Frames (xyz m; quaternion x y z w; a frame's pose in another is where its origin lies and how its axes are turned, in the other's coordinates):
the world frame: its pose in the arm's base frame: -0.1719 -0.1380 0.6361 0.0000 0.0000 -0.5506 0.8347
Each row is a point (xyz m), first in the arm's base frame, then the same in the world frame.
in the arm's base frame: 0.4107 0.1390 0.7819
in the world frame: -0.0253 0.6446 0.1458
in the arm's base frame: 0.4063 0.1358 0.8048
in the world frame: -0.0241 0.6393 0.1687
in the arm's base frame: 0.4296 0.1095 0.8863
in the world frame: 0.0092 0.6504 0.2502
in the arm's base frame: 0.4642 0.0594 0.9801
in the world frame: 0.0689 0.6625 0.3440
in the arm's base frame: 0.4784 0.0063 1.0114
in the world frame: 0.1233 0.6546 0.3753
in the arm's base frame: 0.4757 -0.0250 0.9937
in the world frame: 0.1510 0.6398 0.3576
